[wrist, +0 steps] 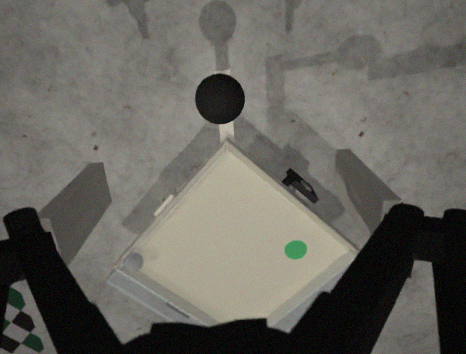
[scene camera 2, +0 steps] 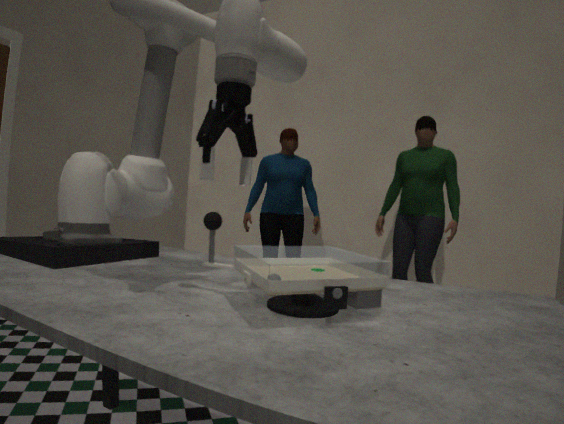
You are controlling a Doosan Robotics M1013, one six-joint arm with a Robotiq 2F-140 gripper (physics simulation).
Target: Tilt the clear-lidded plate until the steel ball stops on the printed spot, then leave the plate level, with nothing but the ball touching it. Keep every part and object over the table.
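The clear-lidded plate has a cream floor and stands over a round black base. I cannot tell whether it is exactly level. The grey steel ball is at the plate's near-left corner in the scene view and its left corner in the wrist view, well away from the green printed spot. A black ball knob tops an upright rod on a pale arm at the plate's far corner. My gripper is open and empty, above the knob and apart from it.
A black bracket is beside the plate, with a grey block near it. The arm's dark base stands at the table's left. Two people stand behind the table.
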